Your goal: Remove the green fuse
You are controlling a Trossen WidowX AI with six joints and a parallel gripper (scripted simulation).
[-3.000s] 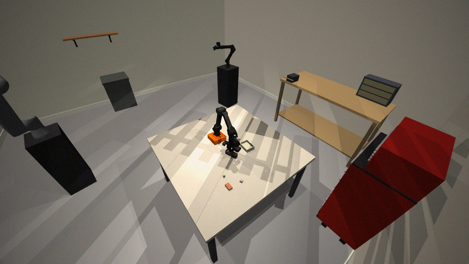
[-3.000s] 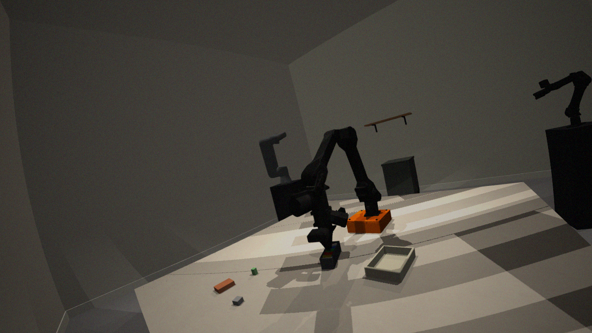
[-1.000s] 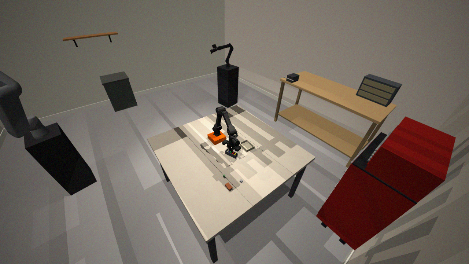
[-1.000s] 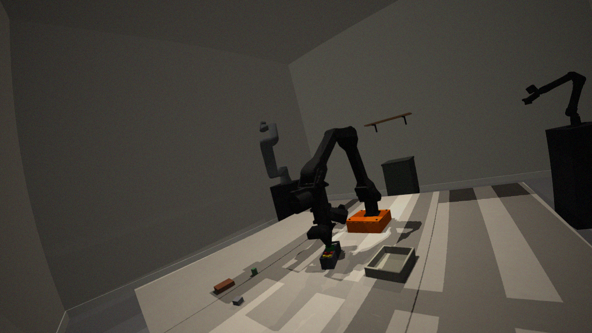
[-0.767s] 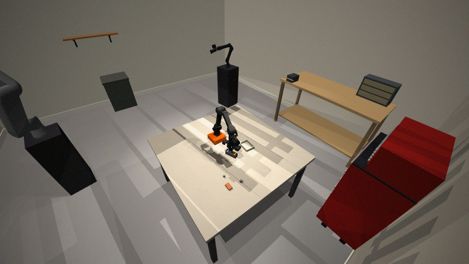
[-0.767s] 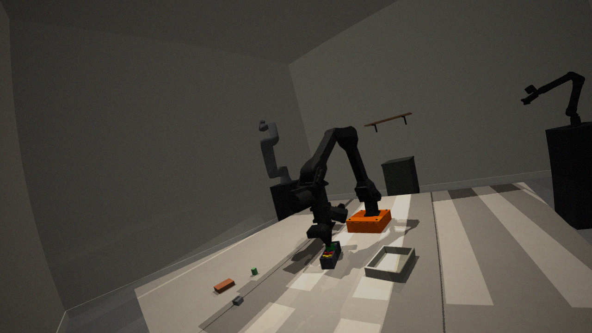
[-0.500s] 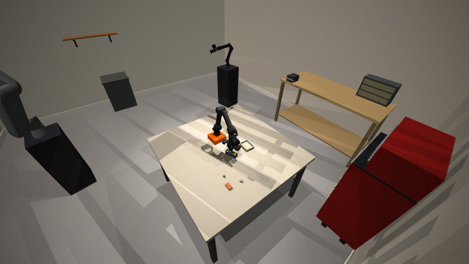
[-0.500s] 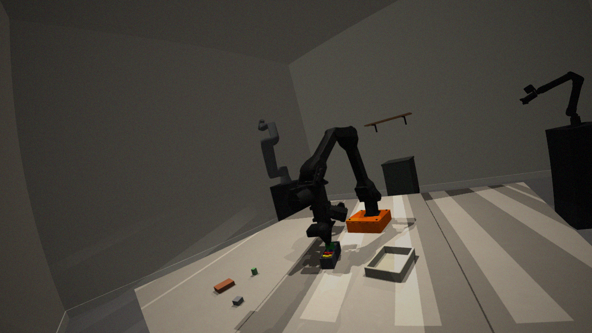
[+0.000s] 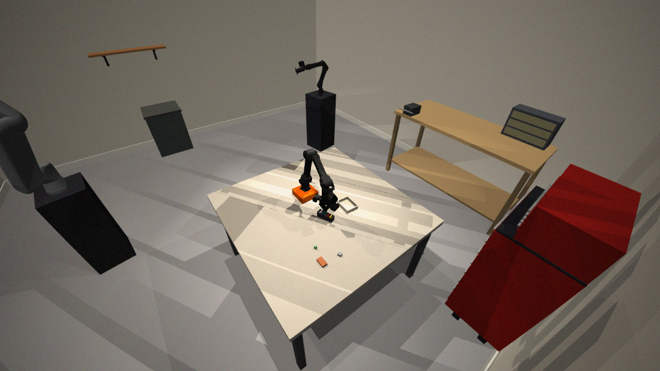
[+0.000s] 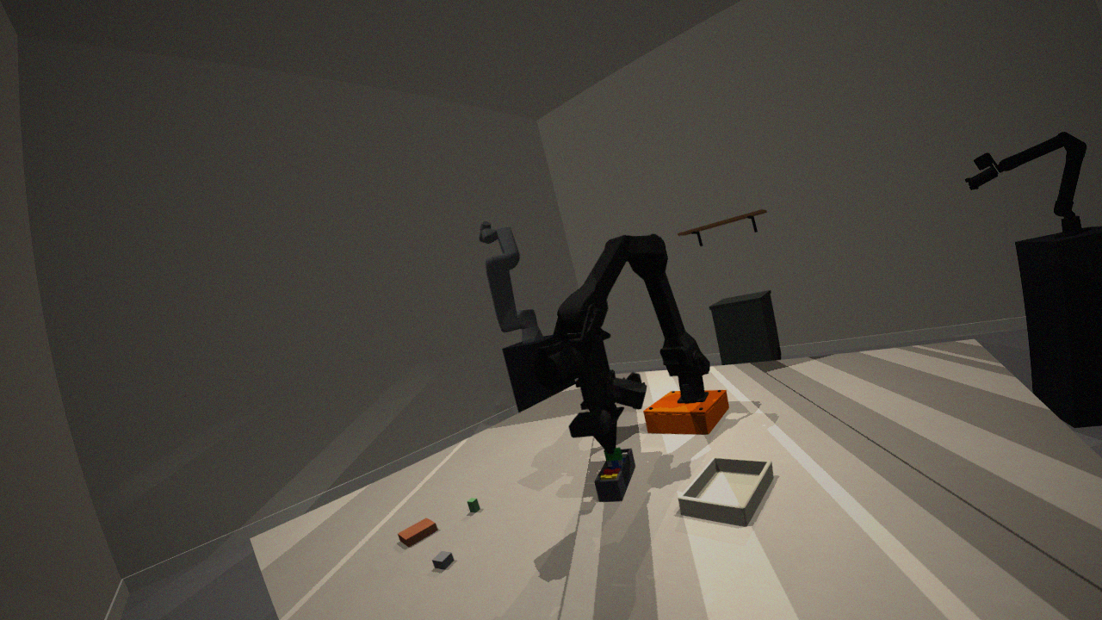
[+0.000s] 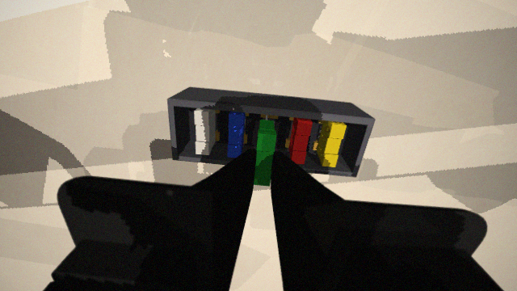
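The grey tray lies 200 mm to the left of my gripper tip, 60 mm below it and 40 mm ahead of it. From my gripper tip the other things lie so: green fuse: 10 mm below; then brown brick: 290 mm to the right, 240 mm ahead, 60 mm below; then green cube: 240 mm to the right, 140 mm ahead, 50 mm below.
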